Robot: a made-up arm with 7 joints. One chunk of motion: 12 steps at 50 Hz.
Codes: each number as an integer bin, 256 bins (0 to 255) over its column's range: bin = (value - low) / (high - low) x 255, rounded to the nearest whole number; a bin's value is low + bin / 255 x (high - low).
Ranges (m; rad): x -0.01..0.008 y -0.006..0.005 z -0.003..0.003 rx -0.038..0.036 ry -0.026..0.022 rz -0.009..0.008
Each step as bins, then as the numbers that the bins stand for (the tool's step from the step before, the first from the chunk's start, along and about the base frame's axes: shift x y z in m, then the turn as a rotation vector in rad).
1 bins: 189 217 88 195 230 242
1 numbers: 0.00334 0.00336 -0.00093 0.01859 0.01729 0.00713
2 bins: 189 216 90 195 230 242
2 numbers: 0.00334 0.00332 -0.00088 0.01859 0.01729 0.00713
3 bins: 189 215 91 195 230 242
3 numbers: 0.00334 0.00327 -0.00086 0.01859 0.01729 0.00713
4 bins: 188 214 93 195 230 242
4 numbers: 0.00327 0.00323 -0.00081 0.01859 0.01729 0.00713
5 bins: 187 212 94 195 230 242
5 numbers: 0.00320 0.00315 -0.00079 0.01859 0.01729 0.00713
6 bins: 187 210 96 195 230 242
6 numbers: 0.00320 0.00306 -0.00074 0.01859 0.01729 0.00713
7 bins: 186 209 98 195 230 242
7 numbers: 0.00313 0.00302 -0.00069 0.01859 0.01729 0.00713
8 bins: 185 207 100 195 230 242
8 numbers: 0.00306 0.00293 -0.00065 0.01859 0.01729 0.00713
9 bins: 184 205 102 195 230 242
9 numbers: 0.00299 0.00284 -0.00060 0.01859 0.01729 0.00713
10 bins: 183 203 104 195 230 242
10 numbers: 0.00292 0.00276 -0.00055 0.01859 0.01729 0.00713
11 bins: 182 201 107 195 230 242
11 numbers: 0.00285 0.00267 -0.00048 0.01859 0.01729 0.00713
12 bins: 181 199 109 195 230 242
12 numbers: 0.00278 0.00258 -0.00044 0.01859 0.01729 0.00713
